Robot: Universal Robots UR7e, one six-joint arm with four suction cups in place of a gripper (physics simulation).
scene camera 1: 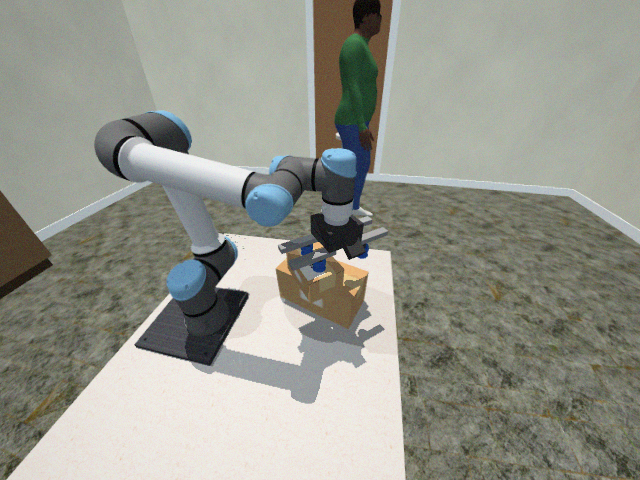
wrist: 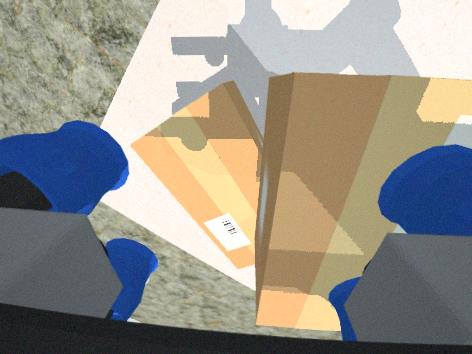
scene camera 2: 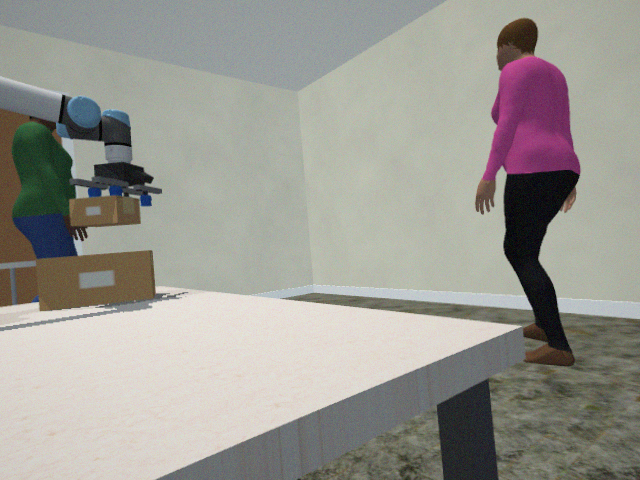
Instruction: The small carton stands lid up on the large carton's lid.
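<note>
My suction gripper holds the small brown carton under its blue cups on one side; the cups on the other side hang free. The small carton is level, with its taped lid up. The large brown carton stands on the table below. In the scene camera 2 view, a clear gap separates the two cartons. In the wrist view, they are turned at an angle to each other, and the small carton hides part of the large carton's lid.
The pale table carries the arm's dark base plate. A person in green stands beyond the table near the door. A person in pink stands beyond the table's right corner. A brown object shows at the left edge.
</note>
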